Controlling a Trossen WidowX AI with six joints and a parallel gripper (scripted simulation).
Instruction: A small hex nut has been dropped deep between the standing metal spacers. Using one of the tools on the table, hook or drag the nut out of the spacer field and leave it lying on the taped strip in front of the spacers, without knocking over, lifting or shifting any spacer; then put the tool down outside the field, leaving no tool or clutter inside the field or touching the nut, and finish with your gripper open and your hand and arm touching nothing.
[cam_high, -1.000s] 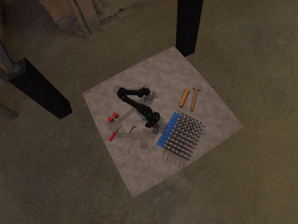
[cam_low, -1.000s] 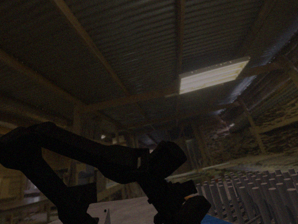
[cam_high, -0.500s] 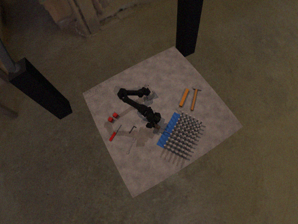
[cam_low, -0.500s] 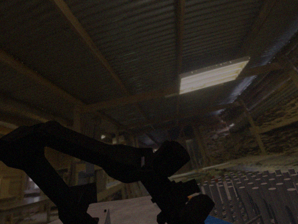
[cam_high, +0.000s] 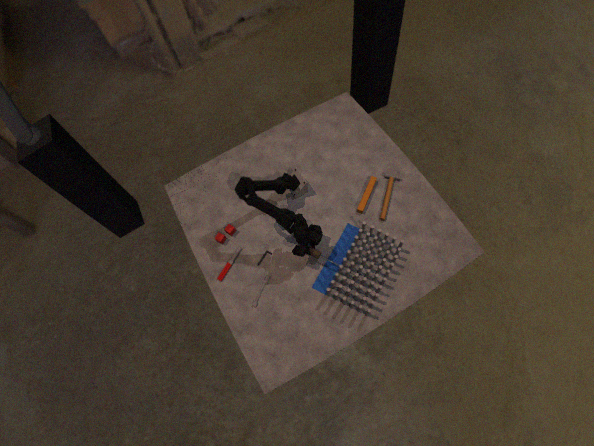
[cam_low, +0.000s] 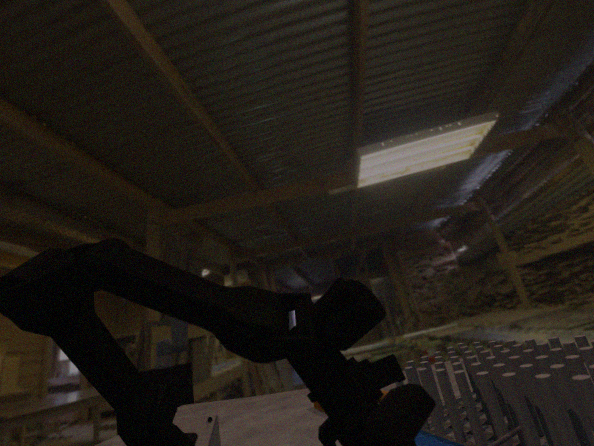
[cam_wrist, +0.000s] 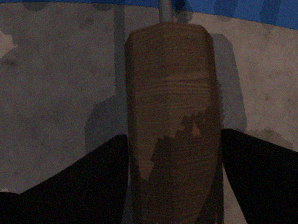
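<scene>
The blue taped strip lies 80 mm ahead of my gripper tip, 100 mm to the left of it and 40 mm below it. Also, from my gripper tip: grey wrench: 40 mm ahead, 310 mm to the right, 30 mm below; dark hex key: 110 mm behind, 200 mm to the right, 30 mm below; red-handled tool: 170 mm behind, 380 mm to the right, 30 mm below.
</scene>
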